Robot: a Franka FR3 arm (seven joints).
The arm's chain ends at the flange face. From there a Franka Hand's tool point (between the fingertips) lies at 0.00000 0.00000 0.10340 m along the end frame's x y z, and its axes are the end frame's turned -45 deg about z.
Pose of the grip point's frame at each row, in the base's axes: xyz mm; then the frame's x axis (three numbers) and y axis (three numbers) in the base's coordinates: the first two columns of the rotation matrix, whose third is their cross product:
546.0 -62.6 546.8 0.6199 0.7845 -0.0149 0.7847 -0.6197 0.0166
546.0 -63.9 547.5 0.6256 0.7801 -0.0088 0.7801 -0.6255 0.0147
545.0 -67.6 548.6 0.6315 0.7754 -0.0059 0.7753 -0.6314 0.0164
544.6 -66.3 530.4 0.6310 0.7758 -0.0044 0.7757 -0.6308 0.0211
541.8 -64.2 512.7 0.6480 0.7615 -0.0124 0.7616 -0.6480 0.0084
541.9 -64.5 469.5 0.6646 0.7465 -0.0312 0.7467 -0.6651 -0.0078
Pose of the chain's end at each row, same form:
545.6 -60.3 650.2 0.9932 0.1165 0.0012 0.1165 -0.9929 0.0223
545.4 -62.2 650.9 0.9940 0.1093 0.0042 0.1092 -0.9939 0.0166
544.1 -66.1 652.0 0.9948 0.1018 0.0074 0.1017 -0.9948 0.0158
543.2 -64.6 633.8 0.9947 0.1025 0.0118 0.1023 -0.9946 0.0180
542.0 -62.7 616.1 0.9967 0.0803 -0.0028 0.0803 -0.9967 0.0147
544.6 -62.6 572.8 0.9979 0.0576 -0.0276 0.0581 -0.9982 0.0165

